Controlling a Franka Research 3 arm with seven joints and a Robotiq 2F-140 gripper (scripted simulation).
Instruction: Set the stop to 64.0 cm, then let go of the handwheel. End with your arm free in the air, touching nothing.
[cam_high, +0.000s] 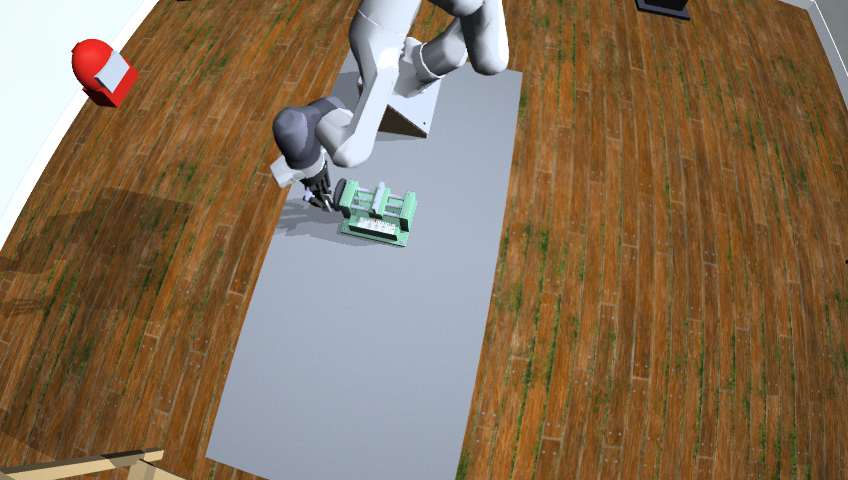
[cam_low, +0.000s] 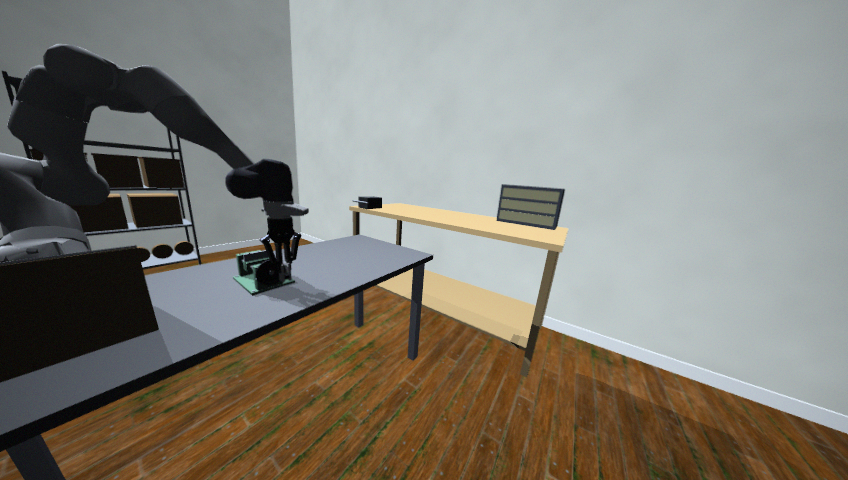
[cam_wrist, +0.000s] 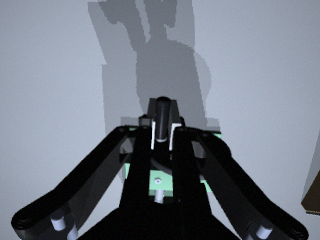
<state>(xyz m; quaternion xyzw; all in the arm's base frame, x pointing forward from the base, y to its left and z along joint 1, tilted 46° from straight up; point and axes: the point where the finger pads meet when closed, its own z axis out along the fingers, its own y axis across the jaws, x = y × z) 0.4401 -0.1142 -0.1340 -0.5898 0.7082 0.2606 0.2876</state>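
My gripper is now 2 cm to the right of the dark handwheel, 1 cm past it and 1 cm above it. Round my hand: stop carriage (15 cm to the left, 1 cm above).
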